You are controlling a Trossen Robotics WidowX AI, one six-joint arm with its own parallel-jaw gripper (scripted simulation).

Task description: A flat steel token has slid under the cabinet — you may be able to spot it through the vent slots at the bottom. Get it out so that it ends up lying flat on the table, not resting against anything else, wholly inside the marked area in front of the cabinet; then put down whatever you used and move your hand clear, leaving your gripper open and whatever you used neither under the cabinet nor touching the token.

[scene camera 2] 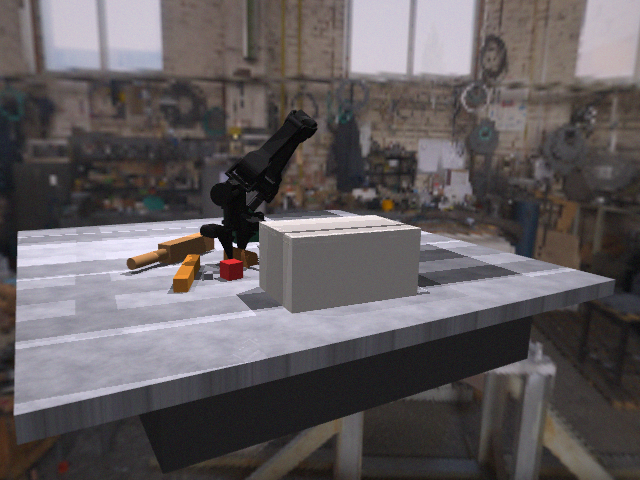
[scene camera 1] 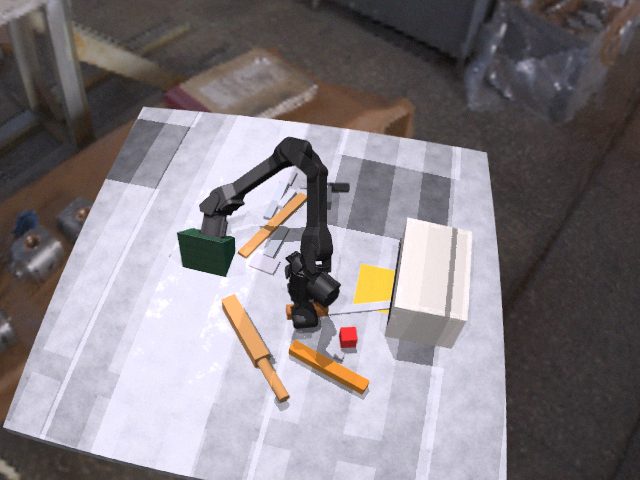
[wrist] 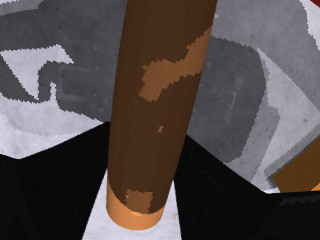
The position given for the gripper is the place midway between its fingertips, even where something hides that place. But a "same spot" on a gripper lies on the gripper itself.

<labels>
The gripper shows in scene camera 2, in scene camera 1 and in the wrist view (144,135). An orange paddle shows in scene camera 2 and in scene camera 1. The same spot on the orange paddle: (scene camera 1: 243,328) is (scene camera 2: 184,238). One and the same spot on the gripper: (scene camera 1: 304,315) is (scene camera 2: 211,225).
</labels>
